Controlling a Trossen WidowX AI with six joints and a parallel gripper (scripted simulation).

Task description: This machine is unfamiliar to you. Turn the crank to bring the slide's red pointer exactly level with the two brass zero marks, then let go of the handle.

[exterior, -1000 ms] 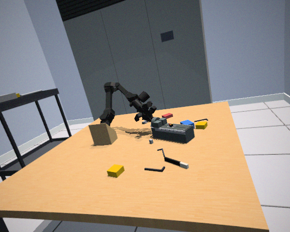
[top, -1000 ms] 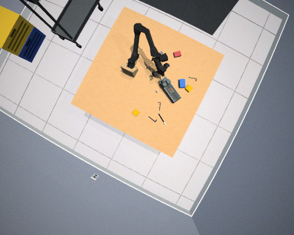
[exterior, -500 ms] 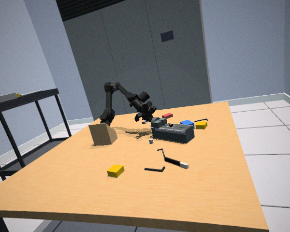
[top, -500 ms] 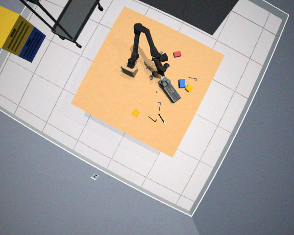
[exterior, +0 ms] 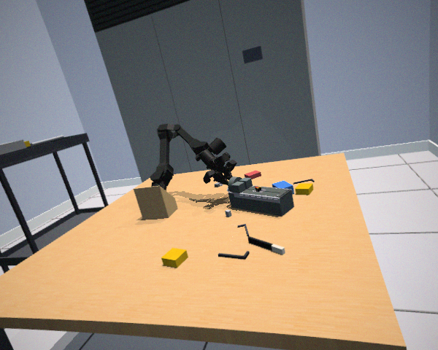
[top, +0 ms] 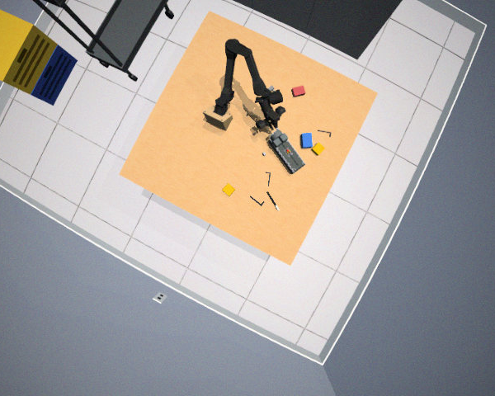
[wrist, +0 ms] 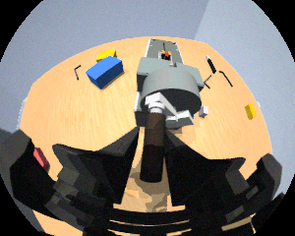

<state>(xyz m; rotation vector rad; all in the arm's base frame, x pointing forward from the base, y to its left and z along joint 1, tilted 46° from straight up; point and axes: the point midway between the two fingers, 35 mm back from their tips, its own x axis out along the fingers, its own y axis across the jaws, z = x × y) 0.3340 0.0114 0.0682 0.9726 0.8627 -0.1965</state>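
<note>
My gripper tip is now 20 mm past the dark crank handle, 10 mm to the right of it and 30 mm below it. From my gripper tip the other things lie so: small grey cube (150 mm to the right, 70 mm below); blue block (210 mm ahead, 30 mm to the left, 60 mm below); red pointer (120 mm ahead, 100 mm to the right).
</note>
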